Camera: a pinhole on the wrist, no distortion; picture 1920 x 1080 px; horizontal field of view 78.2 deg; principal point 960.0 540.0 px. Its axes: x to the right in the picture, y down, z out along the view. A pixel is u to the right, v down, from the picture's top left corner.
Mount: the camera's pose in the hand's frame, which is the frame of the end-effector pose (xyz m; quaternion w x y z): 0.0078 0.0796 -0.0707 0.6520 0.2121 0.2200 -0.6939
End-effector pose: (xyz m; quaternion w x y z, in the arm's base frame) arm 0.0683 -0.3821 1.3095 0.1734 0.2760 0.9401 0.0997
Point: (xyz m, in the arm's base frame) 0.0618 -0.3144 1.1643
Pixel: 560.9 946.6
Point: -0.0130 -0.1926 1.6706
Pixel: behind the camera
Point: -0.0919 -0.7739 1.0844
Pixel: 1823.6 505.0
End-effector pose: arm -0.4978 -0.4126 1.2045 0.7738 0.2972 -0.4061 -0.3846
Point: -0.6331 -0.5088 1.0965
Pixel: 1514.2 490.2
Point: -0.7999 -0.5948 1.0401
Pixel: 1405.3 488.1
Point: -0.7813 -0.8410 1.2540
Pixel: outside the picture
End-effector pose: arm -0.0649 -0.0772 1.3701 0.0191 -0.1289 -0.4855 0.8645
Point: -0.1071 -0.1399 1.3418
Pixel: 438.5 821.9
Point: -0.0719 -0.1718 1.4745
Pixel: 860.9 354.4
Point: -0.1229 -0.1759 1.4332
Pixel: 699.6 643.8
